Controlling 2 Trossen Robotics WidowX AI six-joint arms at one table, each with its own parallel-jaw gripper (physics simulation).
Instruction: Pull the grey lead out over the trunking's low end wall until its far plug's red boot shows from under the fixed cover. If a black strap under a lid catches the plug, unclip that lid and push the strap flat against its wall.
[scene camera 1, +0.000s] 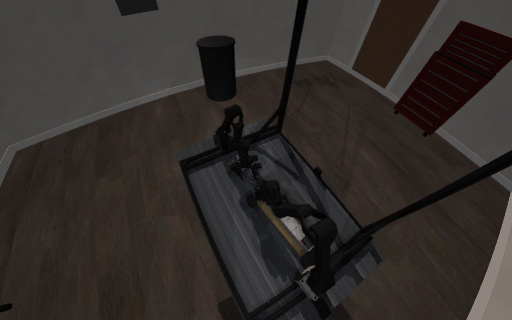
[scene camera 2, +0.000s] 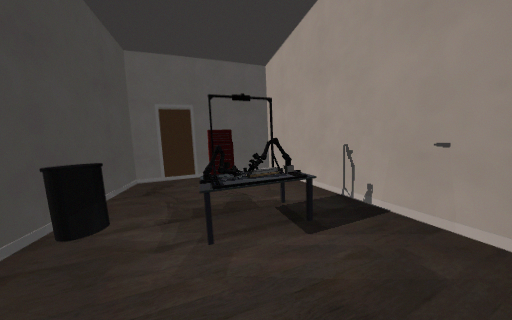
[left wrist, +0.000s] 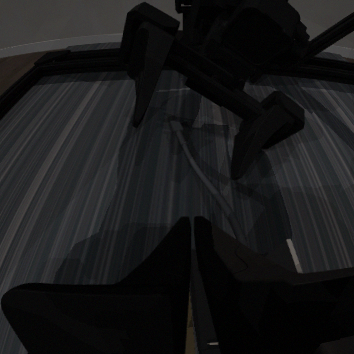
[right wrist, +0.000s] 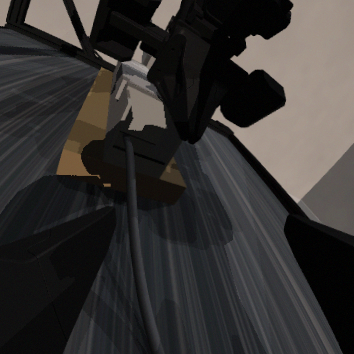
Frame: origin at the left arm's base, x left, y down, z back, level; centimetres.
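Seen in the pictures: left gripper, fingertip midpoint: (scene camera 2: 247, 171) (left wrist: 190, 224) (right wrist: 189, 139); right gripper, fingertip midpoint: (scene camera 1: 249, 180) (scene camera 2: 242, 173) (left wrist: 188, 152) (right wrist: 202, 219); left arm's base, link origin: (scene camera 1: 315, 282) (scene camera 2: 288, 165); right arm's base, link origin: (scene camera 1: 223, 139) (scene camera 2: 206, 180) (left wrist: 194, 39).
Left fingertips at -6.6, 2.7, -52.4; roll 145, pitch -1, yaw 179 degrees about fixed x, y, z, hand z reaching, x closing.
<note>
Pixels of each thing's middle, then the offset from my left fingertips to it, as dx, dy, dz. "spot": a spot on its surface instead. Level surfaces: height alone.
- grey lead, surface spot: (right wrist: 134, 225) spot: -2.7, +4.4, -5.0
- grey trunking, surface spot: (right wrist: 131, 154) spot: -3.4, +2.7, -0.1
- light end piece, surface spot: (left wrist: 176, 126) spot: +0.1, +6.4, -16.0
- tiny red spot, surface spot: (scene camera 1: 303, 241) spot: -3.2, +3.7, +36.7
- yellow-brown wooden base, surface height: dy +4.8
The grey lead (left wrist: 200, 172) (right wrist: 134, 225) comes out over the low end wall of the grey trunking (right wrist: 131, 154) and runs across the table to a light end piece (left wrist: 176, 126). A white cover or lid (scene camera 1: 294, 227) (right wrist: 147, 107) shows on the trunking. A tiny red spot (scene camera 1: 303, 241) shows near its far end; what it is cannot be told. My left gripper (left wrist: 190, 224) (right wrist: 189, 139) is shut and empty, above and beside the trunking's low end. My right gripper (left wrist: 188, 152) (right wrist: 202, 219) is open, its fingers on either side of the lead's line. The black strap and the plug under the cover cannot be made out.
A yellow-brown wooden base (scene camera 1: 282, 227) (right wrist: 82, 135) lies under and beside the trunking. A black frame (scene camera 1: 292, 55) (scene camera 2: 210, 120) stands over the table. A black bin (scene camera 1: 217, 67) (scene camera 2: 77, 202) and a red cabinet (scene camera 1: 455, 75) (scene camera 2: 227, 145) stand beyond the table.
</note>
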